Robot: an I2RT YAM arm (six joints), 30 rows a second.
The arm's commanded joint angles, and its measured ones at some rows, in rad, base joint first. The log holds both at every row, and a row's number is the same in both.
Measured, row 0:
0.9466 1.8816 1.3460 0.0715 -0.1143 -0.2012
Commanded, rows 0 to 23:
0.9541 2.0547 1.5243 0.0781 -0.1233 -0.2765
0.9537 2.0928 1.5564 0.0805 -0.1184 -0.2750
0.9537 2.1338 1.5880 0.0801 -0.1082 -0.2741
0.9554 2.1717 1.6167 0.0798 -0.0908 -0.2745
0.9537 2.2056 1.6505 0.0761 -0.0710 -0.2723
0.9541 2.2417 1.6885 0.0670 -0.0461 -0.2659
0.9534 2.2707 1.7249 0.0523 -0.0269 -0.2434
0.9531 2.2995 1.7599 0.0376 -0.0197 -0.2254
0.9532 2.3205 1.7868 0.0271 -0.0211 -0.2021
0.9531 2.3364 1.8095 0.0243 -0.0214 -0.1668
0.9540 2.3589 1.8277 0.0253 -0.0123 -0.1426
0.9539 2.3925 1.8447 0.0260 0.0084 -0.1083
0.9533 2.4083 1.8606 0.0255 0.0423 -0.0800
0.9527 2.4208 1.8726 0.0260 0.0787 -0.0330
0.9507 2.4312 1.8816 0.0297 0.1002 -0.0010
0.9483 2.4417 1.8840 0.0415 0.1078 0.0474
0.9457 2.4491 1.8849 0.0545 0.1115 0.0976
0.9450 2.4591 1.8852 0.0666 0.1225 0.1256
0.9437 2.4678 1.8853 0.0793 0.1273 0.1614
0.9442 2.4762 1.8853 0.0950 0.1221 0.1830
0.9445 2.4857 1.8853 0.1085 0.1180 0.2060
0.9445 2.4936 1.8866 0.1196 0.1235 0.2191
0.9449 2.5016 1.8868 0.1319 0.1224 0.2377
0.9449 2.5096 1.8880 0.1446 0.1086 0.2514
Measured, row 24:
0.9451 2.4611 1.8603 0.0750 0.0925 0.1143
